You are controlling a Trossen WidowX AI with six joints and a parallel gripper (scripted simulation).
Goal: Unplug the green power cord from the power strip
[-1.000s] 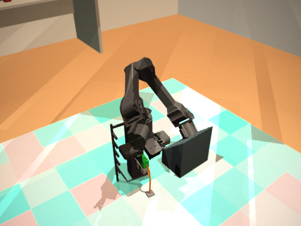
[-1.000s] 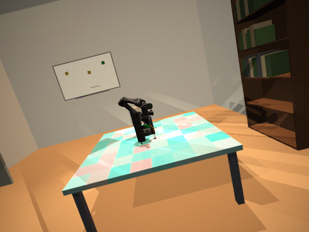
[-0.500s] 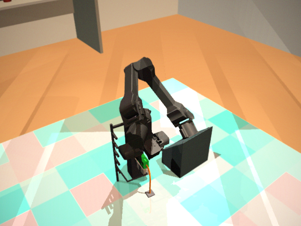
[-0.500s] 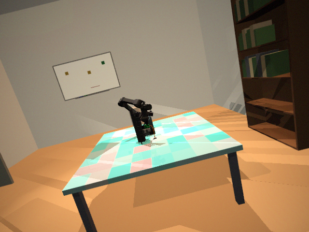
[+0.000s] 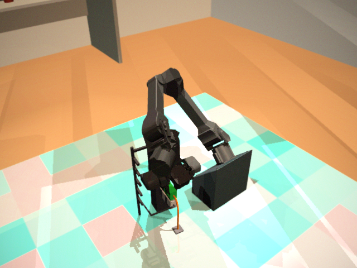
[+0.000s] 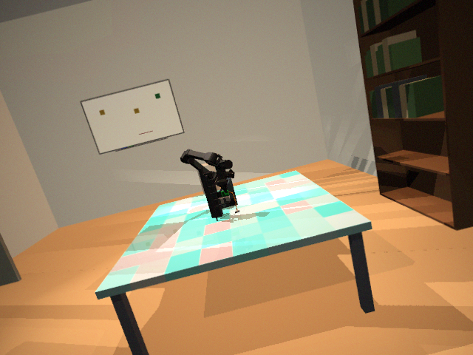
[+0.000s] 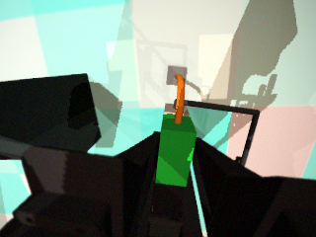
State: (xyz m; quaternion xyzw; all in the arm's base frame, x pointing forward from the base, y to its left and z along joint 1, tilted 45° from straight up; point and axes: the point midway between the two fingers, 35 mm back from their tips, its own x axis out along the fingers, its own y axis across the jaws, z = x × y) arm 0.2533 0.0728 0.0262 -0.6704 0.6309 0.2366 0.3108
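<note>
The green plug lies 30 mm to the right of my gripper tip. From my gripper tip the other things lie so: grey anchor block (150 mm below, 40 mm to the left).
</note>
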